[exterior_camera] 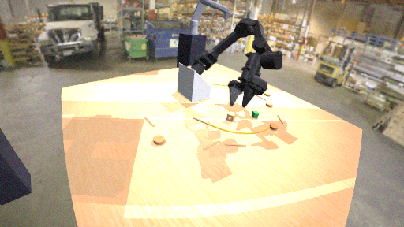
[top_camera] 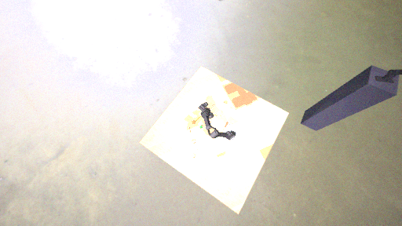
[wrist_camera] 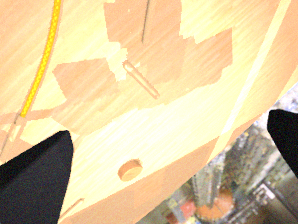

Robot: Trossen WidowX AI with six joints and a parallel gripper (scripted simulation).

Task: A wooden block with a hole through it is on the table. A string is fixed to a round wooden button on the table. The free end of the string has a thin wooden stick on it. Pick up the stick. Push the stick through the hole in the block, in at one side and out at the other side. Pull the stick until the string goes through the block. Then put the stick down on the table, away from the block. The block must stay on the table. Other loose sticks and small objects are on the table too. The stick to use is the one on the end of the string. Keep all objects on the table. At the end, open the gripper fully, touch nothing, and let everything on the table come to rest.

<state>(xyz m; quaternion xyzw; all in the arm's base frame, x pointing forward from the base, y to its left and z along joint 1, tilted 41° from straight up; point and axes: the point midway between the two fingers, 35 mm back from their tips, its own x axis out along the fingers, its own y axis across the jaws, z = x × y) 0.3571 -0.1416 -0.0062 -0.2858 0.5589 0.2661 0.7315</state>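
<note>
The wooden block is 7 cm behind my gripper tip, 9 cm to the left of it and 10 cm below it. Also, from my gripper tip: green object 1 cm behind, 21 cm to the left, 11 cm below; thin wooden stick 12 cm behind, 2 cm to the right, 12 cm below; round wooden button 10 cm ahead, 20 cm to the left, 11 cm below.
</note>
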